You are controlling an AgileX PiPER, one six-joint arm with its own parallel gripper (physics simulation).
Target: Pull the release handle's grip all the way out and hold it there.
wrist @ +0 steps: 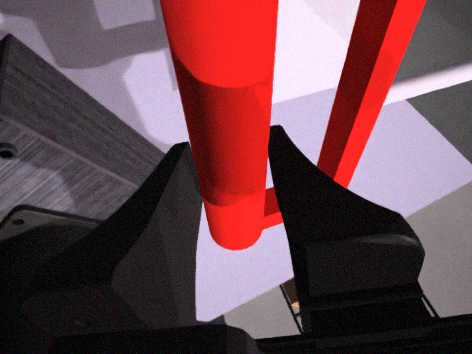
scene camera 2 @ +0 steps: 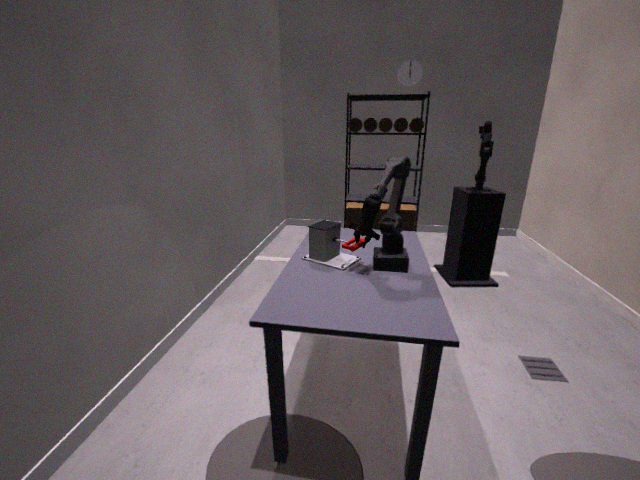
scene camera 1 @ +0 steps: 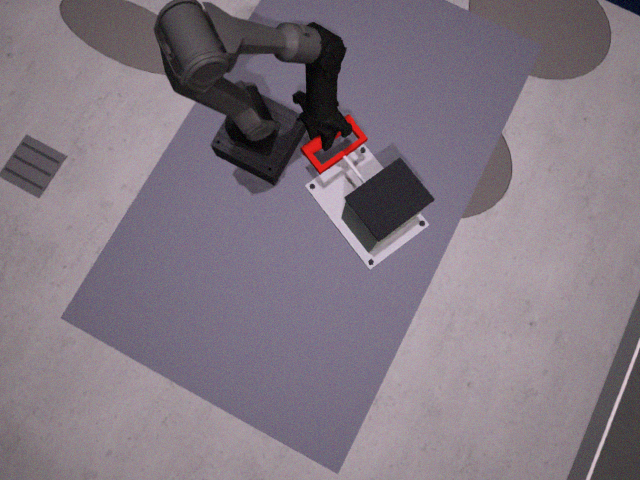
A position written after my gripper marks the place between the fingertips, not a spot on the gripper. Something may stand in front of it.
In view: my gripper (scene camera 1: 321,143), a red rectangular grip (scene camera 1: 313,146) and a white base plate (scene camera 1: 328,189).
The red rectangular grip shows as well in the wrist view (wrist: 224,64). My gripper is seen too in the wrist view (wrist: 231,154).
